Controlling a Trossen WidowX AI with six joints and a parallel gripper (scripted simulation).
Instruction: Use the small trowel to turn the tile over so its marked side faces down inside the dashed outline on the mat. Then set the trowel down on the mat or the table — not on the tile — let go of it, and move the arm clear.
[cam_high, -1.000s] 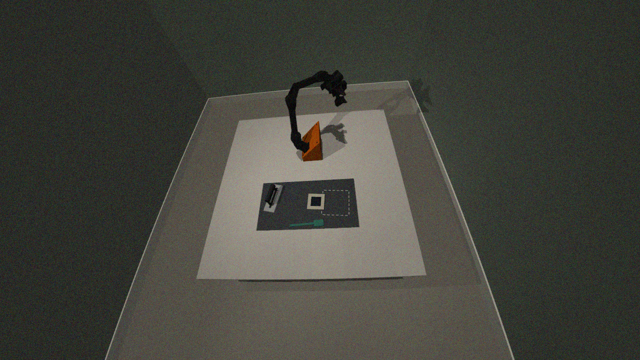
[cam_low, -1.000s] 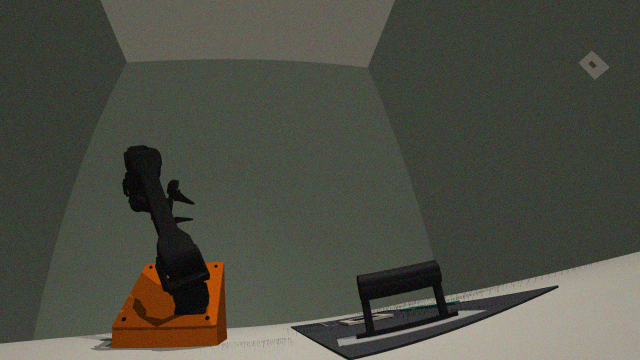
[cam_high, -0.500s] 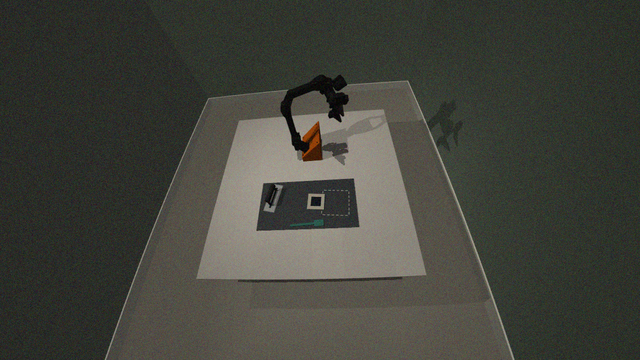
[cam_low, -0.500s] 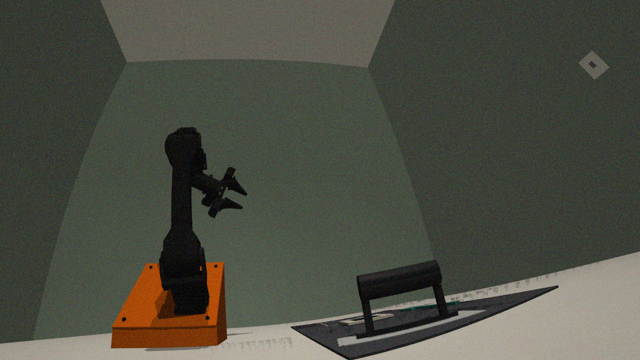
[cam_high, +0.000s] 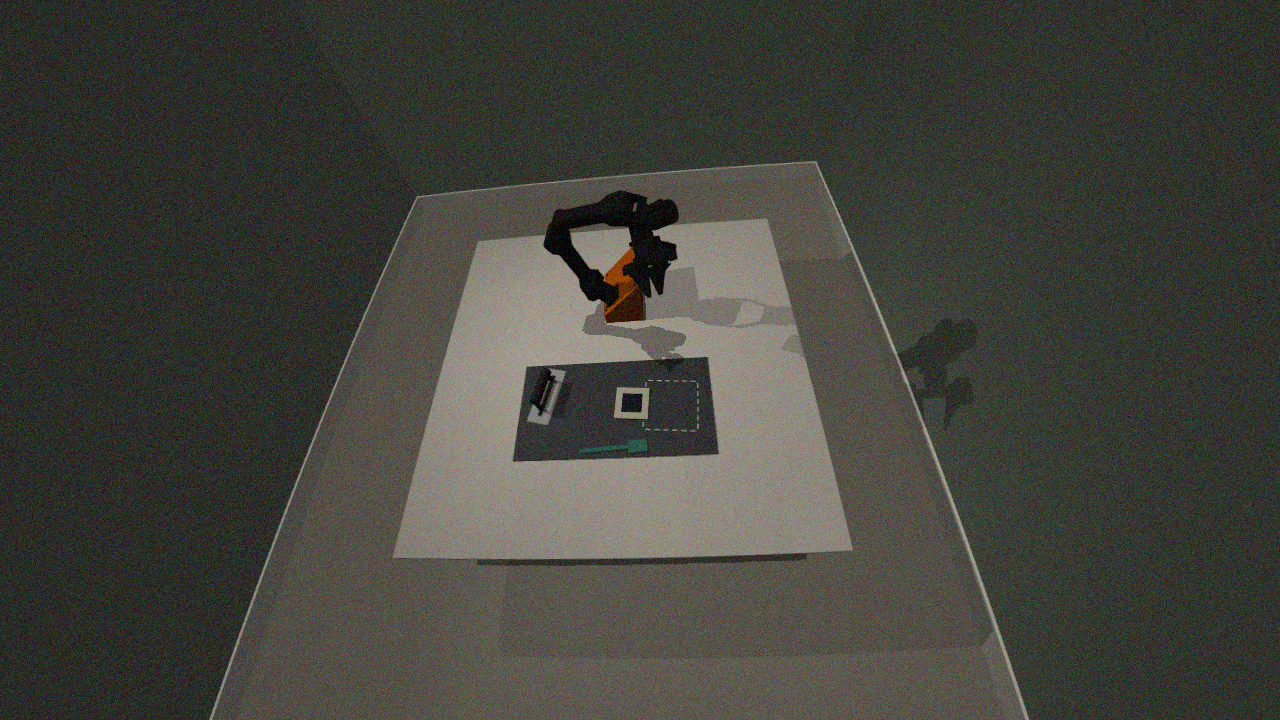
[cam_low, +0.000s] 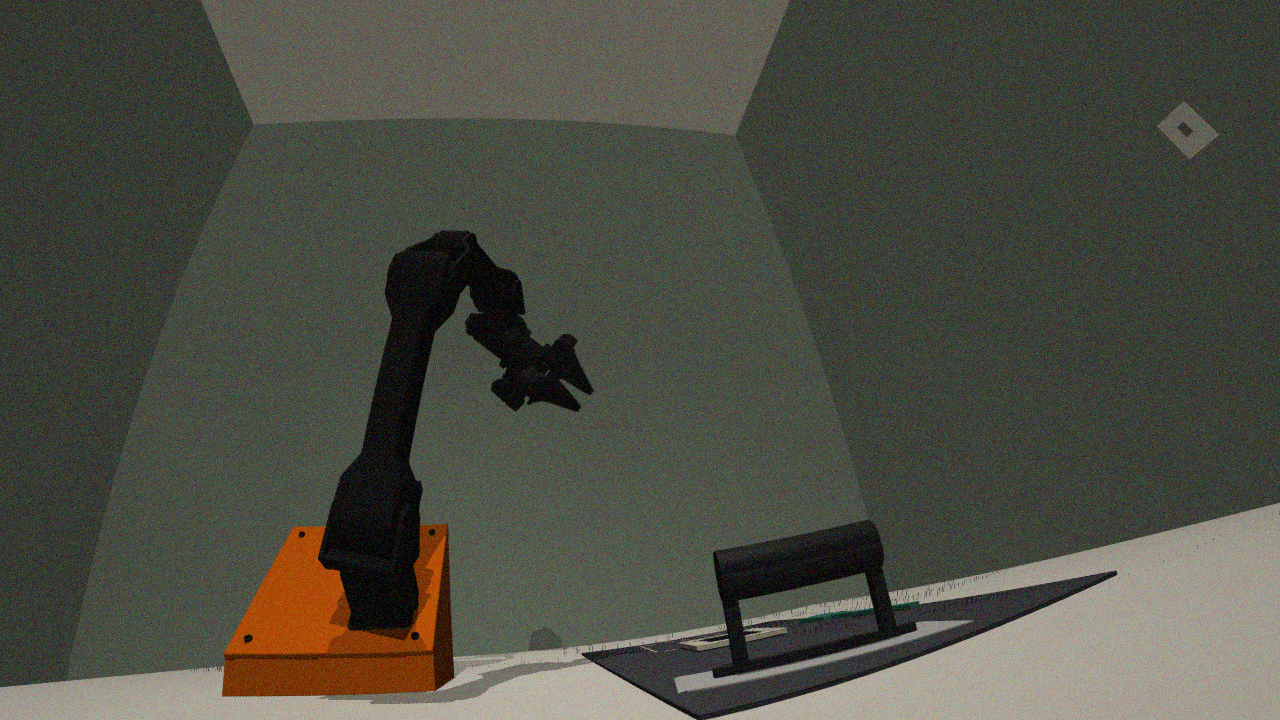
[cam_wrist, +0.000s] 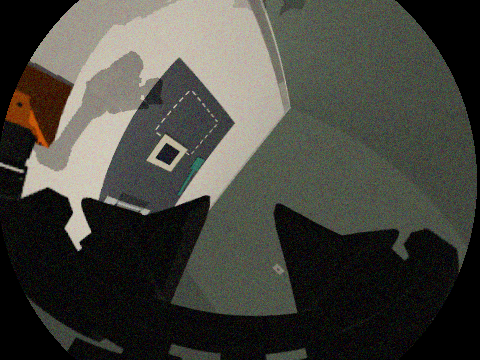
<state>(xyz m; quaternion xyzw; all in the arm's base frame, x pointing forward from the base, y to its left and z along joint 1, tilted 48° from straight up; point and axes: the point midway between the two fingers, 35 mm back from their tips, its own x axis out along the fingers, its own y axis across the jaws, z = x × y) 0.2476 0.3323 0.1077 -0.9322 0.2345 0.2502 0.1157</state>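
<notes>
Right now my gripper tip is 390 mm to the left of the black-handled float, 350 mm above it and 50 mm short of it. Also, from my gripper tip: white tile: 380 mm below, 120 mm ahead, 100 mm to the right; then green trowel: 380 mm below, 270 mm ahead, 140 mm to the right.
</notes>
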